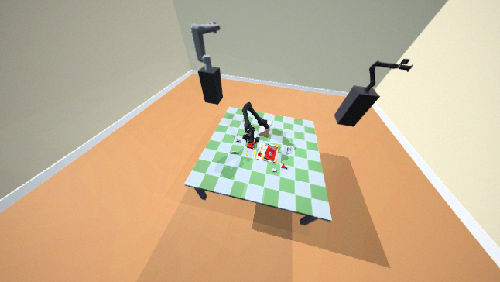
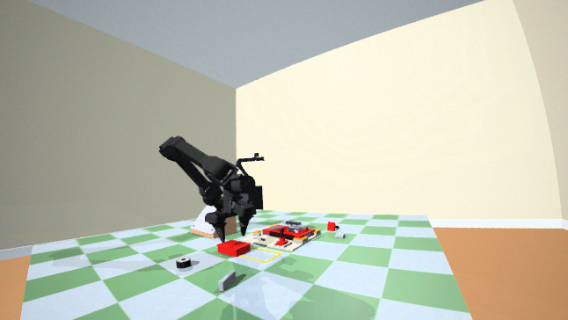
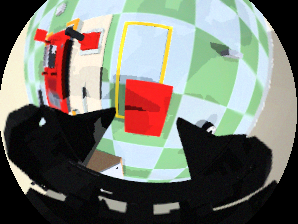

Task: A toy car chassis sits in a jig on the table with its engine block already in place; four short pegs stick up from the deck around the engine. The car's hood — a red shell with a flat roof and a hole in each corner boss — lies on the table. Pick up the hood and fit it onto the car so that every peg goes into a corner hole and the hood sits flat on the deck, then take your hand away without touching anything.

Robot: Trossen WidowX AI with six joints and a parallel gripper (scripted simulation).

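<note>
The red hood lies 30 mm below my gripper tip. The rest, counted from my gripper tip: grey engine block (250 mm to the left, 100 mm ahead, 20 mm below); black wheel (170 mm to the right, 40 mm behind, 30 mm below); beige jig (230 mm to the left, 60 mm ahead, 30 mm below).
</note>
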